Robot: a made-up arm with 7 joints. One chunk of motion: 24 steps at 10 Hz.
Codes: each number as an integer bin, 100 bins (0 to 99) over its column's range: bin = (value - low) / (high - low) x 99, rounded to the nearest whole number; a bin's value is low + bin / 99 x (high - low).
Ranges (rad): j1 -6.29..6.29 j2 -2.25..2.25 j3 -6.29..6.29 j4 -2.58..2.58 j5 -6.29..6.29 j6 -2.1..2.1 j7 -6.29..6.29
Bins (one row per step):
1: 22 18 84 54 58 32 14
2: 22 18 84 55 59 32 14
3: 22 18 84 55 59 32 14
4: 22 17 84 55 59 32 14
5: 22 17 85 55 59 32 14
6: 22 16 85 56 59 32 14
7: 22 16 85 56 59 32 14
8: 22 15 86 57 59 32 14
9: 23 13 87 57 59 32 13
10: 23 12 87 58 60 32 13
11: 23 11 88 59 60 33 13
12: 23 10 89 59 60 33 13
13: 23 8 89 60 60 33 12
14: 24 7 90 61 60 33 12
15: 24 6 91 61 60 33 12
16: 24 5 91 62 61 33 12
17: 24 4 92 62 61 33 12
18: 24 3 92 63 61 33 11
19: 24 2 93 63 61 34 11
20: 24 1 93 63 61 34 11
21: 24 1 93 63 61 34 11
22: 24 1 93 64 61 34 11
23: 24 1 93 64 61 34 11
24: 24 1 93 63 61 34 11
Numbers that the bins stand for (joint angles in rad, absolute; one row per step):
1: -3.4944 -1.4318 4.3839 0.2345 1.0801 -0.7424 -4.5110
2: -3.4944 -1.4318 4.3839 0.2867 1.2072 -0.7424 -4.5110
3: -3.4944 -1.4318 4.3839 0.2867 1.2072 -0.7424 -4.5110
4: -3.4944 -1.4773 4.3839 0.2867 1.2072 -0.7424 -4.5110
5: -3.4944 -1.4773 4.5110 0.2867 1.2072 -0.7424 -4.5110
6: -3.4944 -1.5227 4.5110 0.3388 1.2072 -0.7424 -4.5110
7: -3.4944 -1.5227 4.5110 0.3388 1.2072 -0.7424 -4.5110
8: -3.4944 -1.5682 4.6381 0.3909 1.2072 -0.7424 -4.5110
9: -3.3674 -1.6591 4.7652 0.3909 1.2072 -0.7424 -4.6381
10: -3.3674 -1.7045 4.7652 0.4430 1.3342 -0.7424 -4.6381
11: -3.3674 -1.7500 4.8922 0.4952 1.3342 -0.7000 -4.6381
12: -3.3674 -1.7955 5.0193 0.4952 1.3342 -0.7000 -4.6381
13: -3.3674 -1.8864 5.0193 0.5473 1.3342 -0.7000 -4.7652
14: -3.2403 -1.9318 5.1464 0.5994 1.3342 -0.7000 -4.7652
15: -3.2403 -1.9773 5.2734 0.5994 1.3342 -0.7000 -4.7652
16: -3.2403 -2.0227 5.2734 0.6515 1.4613 -0.7000 -4.7652
17: -3.2403 -2.0682 5.4005 0.6515 1.4613 -0.7000 -4.7652
18: -3.2403 -2.1136 5.4005 0.7036 1.4613 -0.7000 -4.8922
19: -3.2403 -2.1591 5.5276 0.7036 1.4613 -0.6576 -4.8922
20: -3.2403 -2.2045 5.5276 0.7036 1.4613 -0.6576 -4.8922
21: -3.2403 -2.2045 5.5276 0.7036 1.4613 -0.6576 -4.8922
22: -3.2403 -2.2045 5.5276 0.7558 1.4613 -0.6576 -4.8922
23: -3.2403 -2.2045 5.5276 0.7558 1.4613 -0.6576 -4.8922
24: -3.2403 -2.2045 5.5276 0.7036 1.4613 -0.6576 -4.8922

